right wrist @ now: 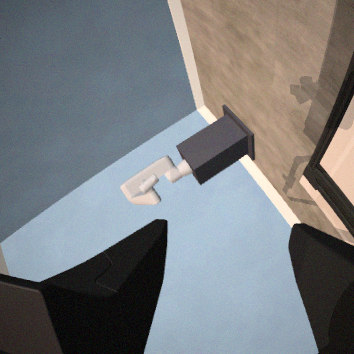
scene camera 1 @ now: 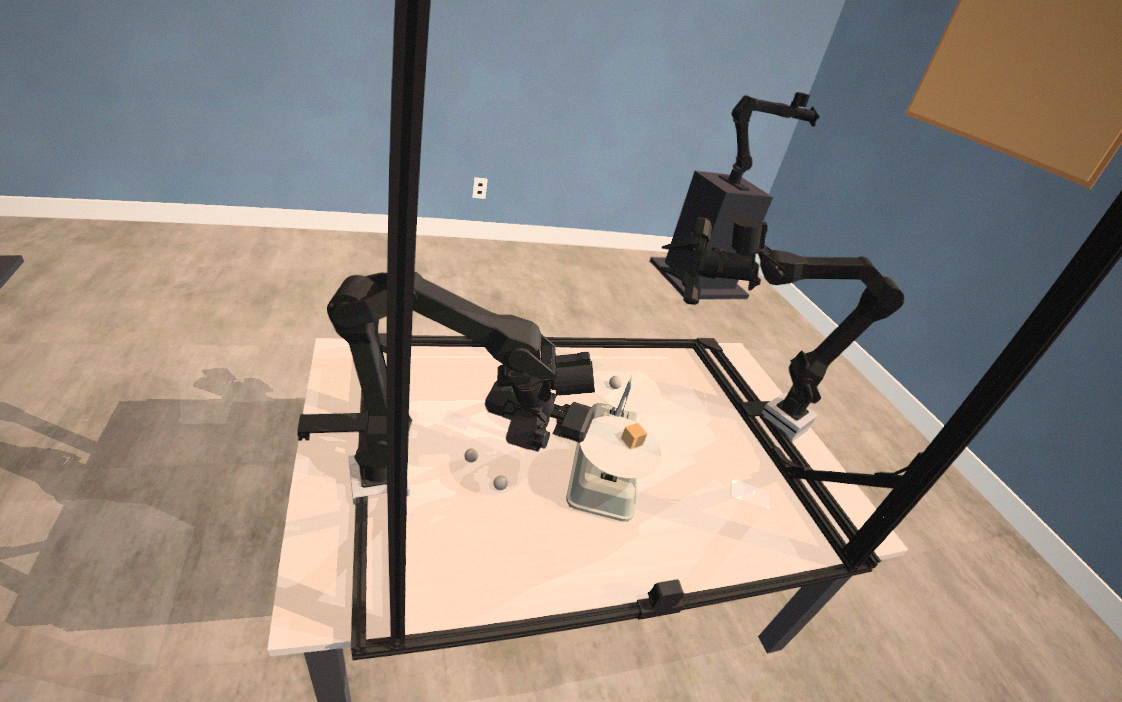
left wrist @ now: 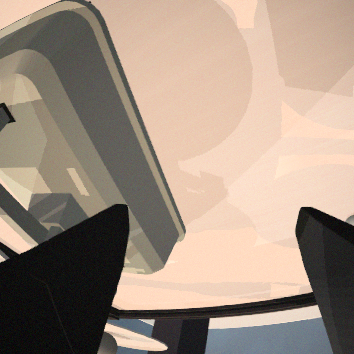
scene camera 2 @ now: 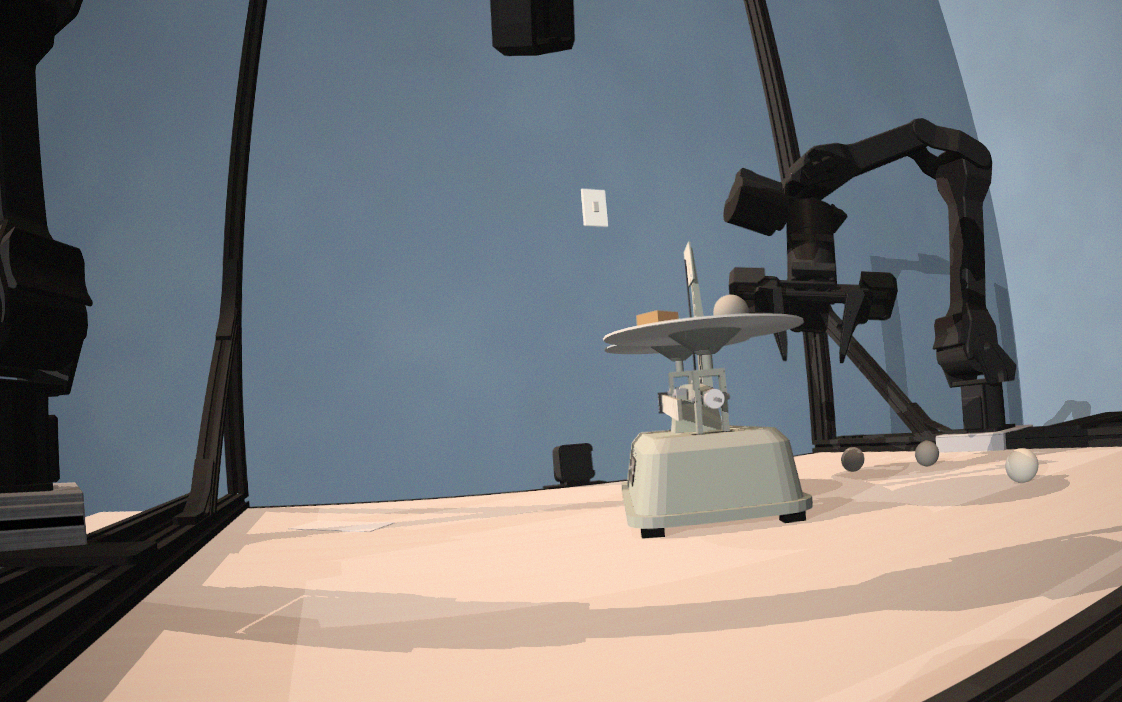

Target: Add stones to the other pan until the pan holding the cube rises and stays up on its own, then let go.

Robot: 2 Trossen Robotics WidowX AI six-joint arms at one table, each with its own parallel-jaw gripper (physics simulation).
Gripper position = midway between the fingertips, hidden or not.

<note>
In view: the left gripper (scene camera 2: 813,360), the right gripper (scene camera 1: 660,257) and a grey balance scale (scene camera 2: 702,471).
The grey balance scale is seen too in the left wrist view (left wrist: 81,145). The left gripper shows as well in scene camera 1 (scene camera 1: 545,429) and in the left wrist view (left wrist: 215,218). The right gripper shows as well in the right wrist view (right wrist: 230,233). The right wrist view does not show the grey balance scale: it is out of frame.
</note>
